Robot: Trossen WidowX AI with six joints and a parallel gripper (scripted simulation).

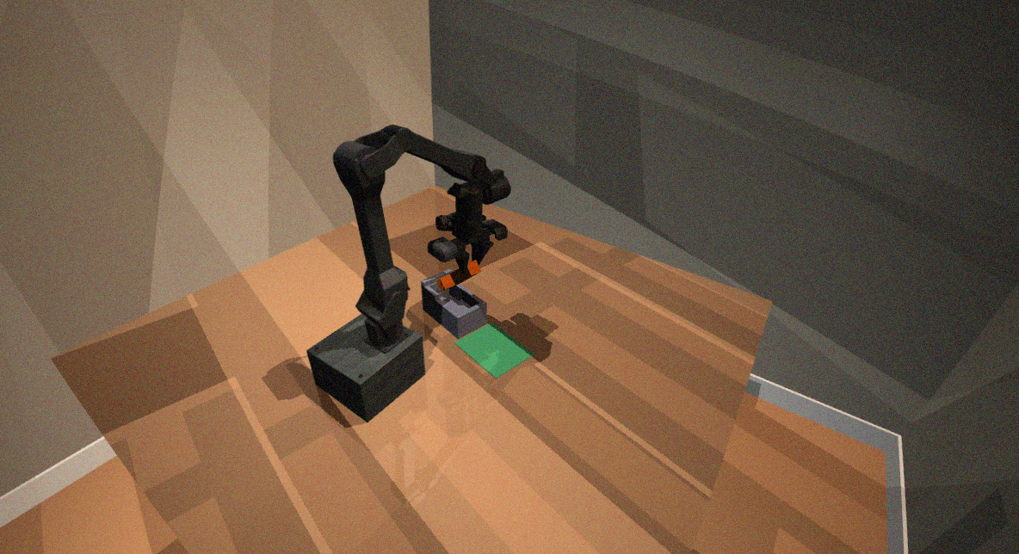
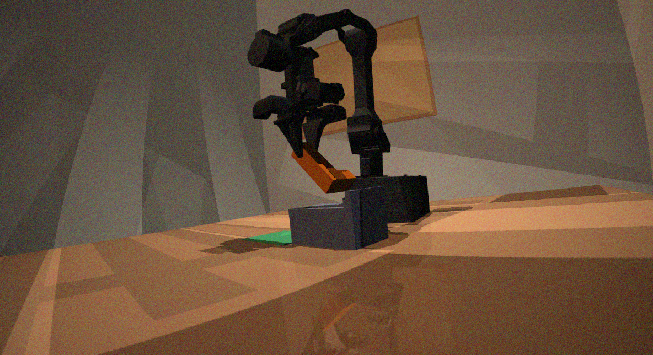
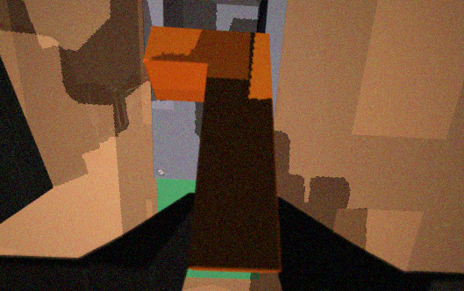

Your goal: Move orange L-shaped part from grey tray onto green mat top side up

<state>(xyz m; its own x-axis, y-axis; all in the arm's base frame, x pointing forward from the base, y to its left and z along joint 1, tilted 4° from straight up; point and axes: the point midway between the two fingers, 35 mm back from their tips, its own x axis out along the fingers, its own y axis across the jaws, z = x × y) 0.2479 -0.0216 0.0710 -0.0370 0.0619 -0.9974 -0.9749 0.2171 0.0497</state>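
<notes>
Now: the green mat 17 cm below my gripper tip, 11 cm to the right of it and 4 cm behind it. Also, from my gripper tip: orange L-shaped part: 4 cm to the left, 3 cm below, 1 cm behind.
</notes>
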